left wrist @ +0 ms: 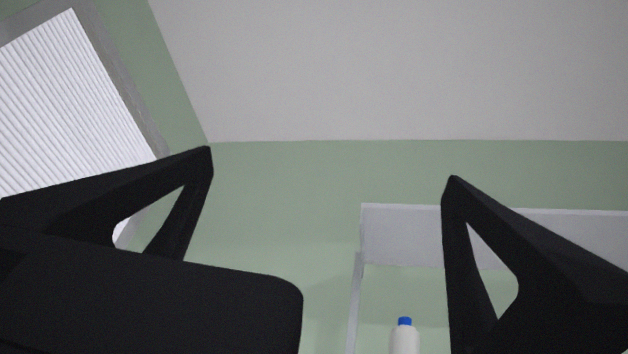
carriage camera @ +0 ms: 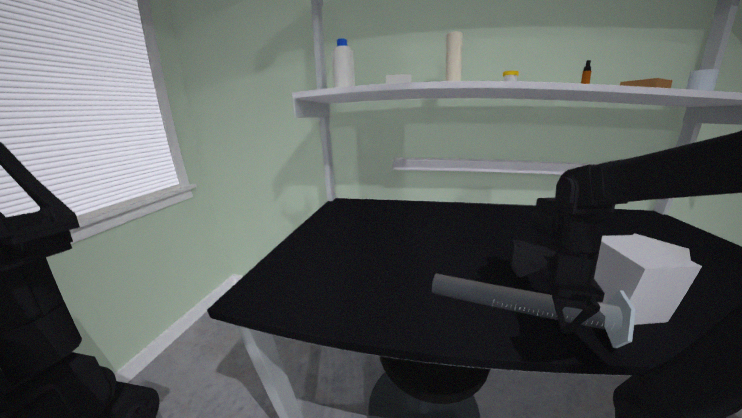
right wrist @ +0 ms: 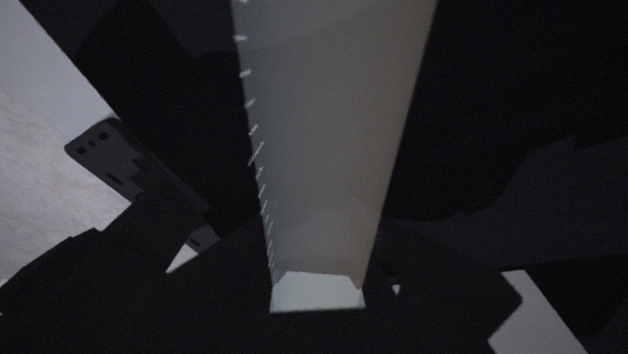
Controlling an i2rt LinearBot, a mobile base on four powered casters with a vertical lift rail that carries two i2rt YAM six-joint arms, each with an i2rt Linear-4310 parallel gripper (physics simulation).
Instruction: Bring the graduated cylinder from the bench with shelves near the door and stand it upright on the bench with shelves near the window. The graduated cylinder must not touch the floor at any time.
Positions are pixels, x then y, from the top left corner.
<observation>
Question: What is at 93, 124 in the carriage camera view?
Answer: A window with blinds.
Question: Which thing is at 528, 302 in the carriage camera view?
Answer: A graduated cylinder.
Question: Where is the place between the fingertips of my right gripper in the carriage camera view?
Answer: At 563, 325
</observation>
